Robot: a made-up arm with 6 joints.
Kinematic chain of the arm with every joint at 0, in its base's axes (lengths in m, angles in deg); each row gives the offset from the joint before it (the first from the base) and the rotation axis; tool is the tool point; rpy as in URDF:
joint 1: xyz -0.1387 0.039 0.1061 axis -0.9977 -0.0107 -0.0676
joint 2: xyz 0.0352 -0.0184 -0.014 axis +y
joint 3: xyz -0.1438 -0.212 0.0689 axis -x
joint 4: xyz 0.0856 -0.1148 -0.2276 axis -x
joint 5: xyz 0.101 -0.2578 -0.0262 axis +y
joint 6: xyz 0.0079 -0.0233 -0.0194 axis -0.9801 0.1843 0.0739
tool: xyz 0.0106 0.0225 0.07 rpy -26 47.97 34.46
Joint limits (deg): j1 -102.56..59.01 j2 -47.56..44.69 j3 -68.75..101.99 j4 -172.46..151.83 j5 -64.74..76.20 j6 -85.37..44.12
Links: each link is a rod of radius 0.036 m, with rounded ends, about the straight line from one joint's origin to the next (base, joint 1, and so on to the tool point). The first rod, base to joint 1, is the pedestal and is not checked.
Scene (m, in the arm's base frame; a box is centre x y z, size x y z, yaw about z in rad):
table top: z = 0
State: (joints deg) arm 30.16 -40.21 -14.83 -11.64 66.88 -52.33
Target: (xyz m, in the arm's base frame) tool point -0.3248 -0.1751 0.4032
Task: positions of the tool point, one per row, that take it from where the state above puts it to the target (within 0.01 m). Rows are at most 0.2 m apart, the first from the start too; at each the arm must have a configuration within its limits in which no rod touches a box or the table.
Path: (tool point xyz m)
1: 0.0519 -0.6039 0.3247
2: -0.0700 -0.5828 0.4183
3: -0.1861 -0.5121 0.4743
4: -0.2757 -0.4063 0.4879
5: -0.3239 -0.2864 0.4614
6: -0.3248 -0.1751 0.4032

